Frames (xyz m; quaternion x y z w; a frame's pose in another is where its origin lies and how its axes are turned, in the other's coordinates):
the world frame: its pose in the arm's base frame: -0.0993 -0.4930 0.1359 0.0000 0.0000 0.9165 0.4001
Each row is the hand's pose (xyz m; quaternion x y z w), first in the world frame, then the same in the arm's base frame.
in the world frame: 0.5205 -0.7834 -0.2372 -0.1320 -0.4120 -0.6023 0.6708
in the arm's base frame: 0.1213 0.4213 -0.1013 0.3248 -0.2858 0.3738 0.8204
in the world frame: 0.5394 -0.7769 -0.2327 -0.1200 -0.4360 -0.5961 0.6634
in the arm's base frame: 0.1037 0.4307 -0.0968 0.3516 -0.2844 0.3695 0.8118
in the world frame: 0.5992 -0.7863 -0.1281 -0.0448 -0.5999 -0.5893 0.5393
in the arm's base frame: 0.0700 0.4810 0.0078 0.5319 -0.2811 0.2585 0.7558
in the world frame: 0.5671 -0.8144 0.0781 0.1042 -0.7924 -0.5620 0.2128
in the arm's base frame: 0.1124 0.4766 0.2140 0.7679 -0.2215 -0.0298 0.6002
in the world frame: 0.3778 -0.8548 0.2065 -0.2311 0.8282 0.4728 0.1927
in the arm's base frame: 0.2707 0.3652 0.3424 0.8515 -0.1196 -0.3658 0.3562
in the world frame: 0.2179 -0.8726 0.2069 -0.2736 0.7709 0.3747 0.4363
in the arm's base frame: 0.3925 0.2600 0.3428 0.8160 -0.0577 -0.5498 0.1689
